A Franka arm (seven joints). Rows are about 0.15 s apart.
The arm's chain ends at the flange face. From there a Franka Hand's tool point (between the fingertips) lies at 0.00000 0.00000 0.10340 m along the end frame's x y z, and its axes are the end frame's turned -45 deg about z.
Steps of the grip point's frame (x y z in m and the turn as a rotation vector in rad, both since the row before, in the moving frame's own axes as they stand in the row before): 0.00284 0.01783 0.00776 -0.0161 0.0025 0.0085; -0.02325 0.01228 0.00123 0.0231 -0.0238 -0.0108; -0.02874 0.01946 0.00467 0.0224 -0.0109 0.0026; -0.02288 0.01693 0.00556 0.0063 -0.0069 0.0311
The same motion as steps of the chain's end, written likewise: 0.01326 0.00960 0.00777 -0.0096 0.0132 0.0085; -0.00433 0.02505 0.00129 -0.0005 -0.0332 -0.0108; -0.00413 0.03493 0.00470 0.0081 -0.0235 0.0026; -0.00324 0.02812 0.00556 -0.0004 -0.0093 0.0311
